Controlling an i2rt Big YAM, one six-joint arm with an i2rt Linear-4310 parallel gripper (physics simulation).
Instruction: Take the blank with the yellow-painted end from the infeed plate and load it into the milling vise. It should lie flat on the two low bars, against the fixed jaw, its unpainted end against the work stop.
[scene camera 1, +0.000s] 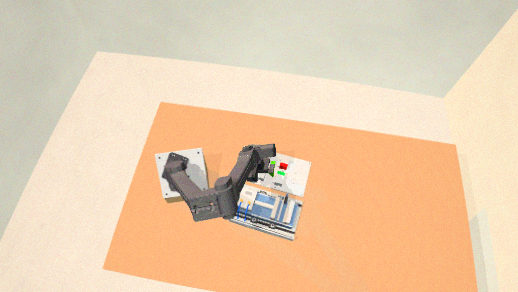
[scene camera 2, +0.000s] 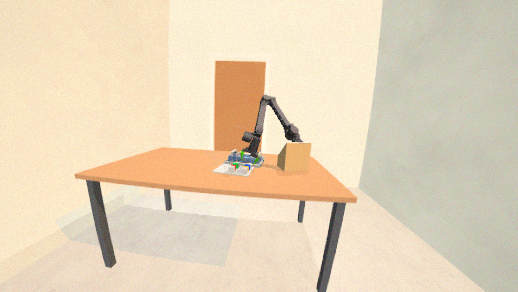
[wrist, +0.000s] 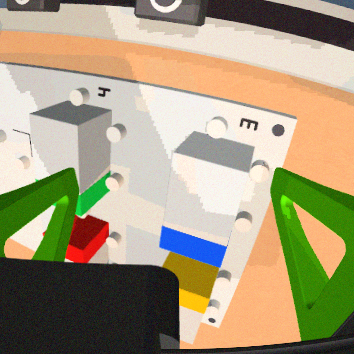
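The blank with the yellow-painted end (wrist: 194, 301) is on the infeed plate (scene camera 1: 298, 183) (scene camera 2: 220, 171) (wrist: 145, 197), low in the wrist view, its yellow end nearest the blue-ended blank. Its unpainted part is mostly hidden behind the black gripper body. In scene camera 1 the arm hides it. My gripper (scene camera 1: 272, 168) (scene camera 2: 249, 157) (wrist: 174, 178) is open and empty, above the plate. Its green fingers stand either side of the blue-ended blank in the wrist view, with the yellow end lower between them. The milling vise (scene camera 1: 265, 212) (scene camera 2: 235, 159) (wrist: 225, 45) stands beside the plate.
On the plate are a blue-ended blank (wrist: 205, 185), a green-ended blank (wrist: 93, 145) and a red-ended blank (wrist: 89, 240), among short white pins. Dark clamps (wrist: 170, 11) sit on the vise's near edge. A wooden box (scene camera 2: 297, 157) stands at the arm's base.
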